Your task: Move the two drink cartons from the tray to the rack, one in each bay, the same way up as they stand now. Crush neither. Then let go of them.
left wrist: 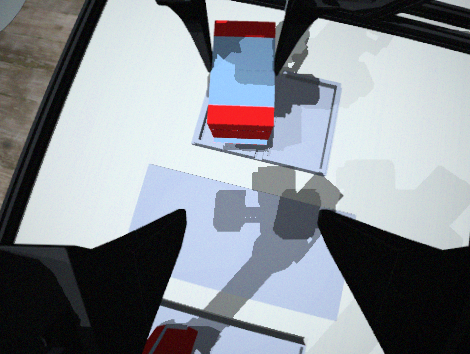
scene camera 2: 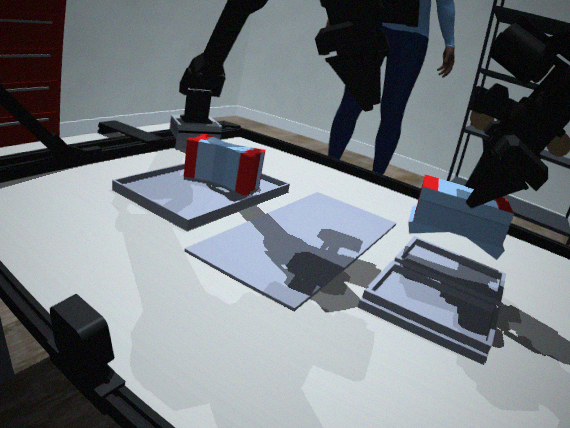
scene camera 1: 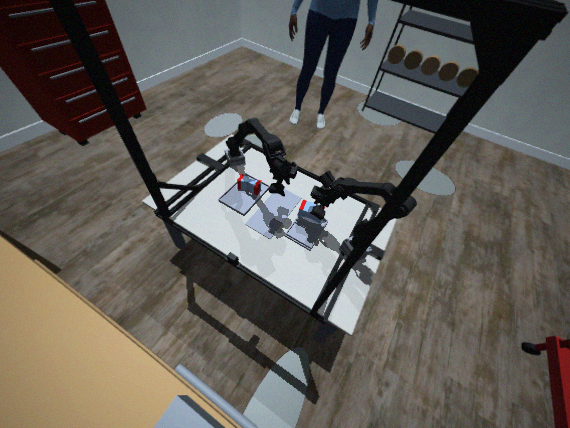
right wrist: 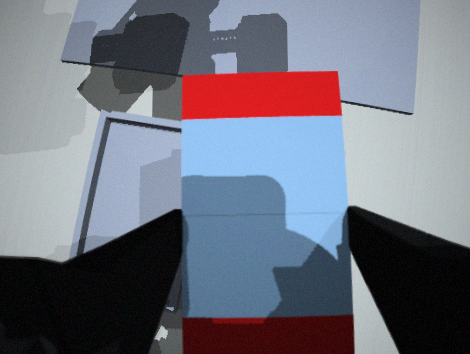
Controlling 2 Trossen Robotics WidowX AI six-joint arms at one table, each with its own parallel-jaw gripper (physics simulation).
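Places are measured from the left arm's base along level axes (x back, y down, z right), in centimetres.
Where they show: left gripper, fingertip midpoint: (left wrist: 252,216) (scene camera 2: 372,107) (scene camera 1: 286,190); right gripper, fingertip midpoint: (left wrist: 242,72) (scene camera 2: 467,197) (scene camera 1: 312,208) (right wrist: 264,218); left arm's base, link origin: (scene camera 2: 195,120) (scene camera 1: 234,153).
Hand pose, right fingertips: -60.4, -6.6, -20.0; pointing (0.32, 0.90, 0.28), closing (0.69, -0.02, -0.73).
Observation:
Things, the pixels of their top centre, and the offset from my right fingertips, as dx, dy, dz. "spot": a spot on its surface instead.
- tray, top centre: (scene camera 2: 205,181) (scene camera 1: 245,192) +31.2, +10.6, +24.6
- carton, top centre: (right wrist: 264,216) (left wrist: 243,68) (scene camera 2: 468,192) (scene camera 1: 312,207) +0.0, -0.7, +0.1
- rack, top centre: (right wrist: 200,219) (scene camera 2: 446,281) (left wrist: 269,111) (scene camera 1: 307,226) -3.5, +10.2, +2.8
- small black block, surface spot: (scene camera 2: 80,330) (scene camera 1: 234,259) spot: -7.9, +6.9, +44.9
A light-blue, waisted carton with red ends (scene camera 1: 249,185) (scene camera 2: 217,165) (left wrist: 172,340) rests in the tray (scene camera 1: 231,207) (scene camera 2: 150,207) (left wrist: 232,322). My right gripper (scene camera 2: 472,202) (left wrist: 242,72) (right wrist: 264,218) is shut on the other carton (scene camera 1: 309,206) (scene camera 2: 460,222) (left wrist: 241,85) (right wrist: 265,145), its fingertips touching both sides. It holds it raised, above and behind the rack (scene camera 2: 425,326) (left wrist: 332,130) (right wrist: 90,172) in scene camera 2. My left gripper (scene camera 1: 277,189) (scene camera 2: 369,107) (left wrist: 252,216) is open and empty, high above the area between tray and rack. The far right fingertip is hidden in scene camera 2.
A thin flat panel (scene camera 1: 287,200) (scene camera 2: 310,210) (left wrist: 165,200) (right wrist: 360,40) lies between tray and rack. A small black block (scene camera 1: 233,258) (scene camera 2: 80,330) sits on the table's front rail. Black frame posts (scene camera 1: 117,120) rise beside the table. A person stands behind it.

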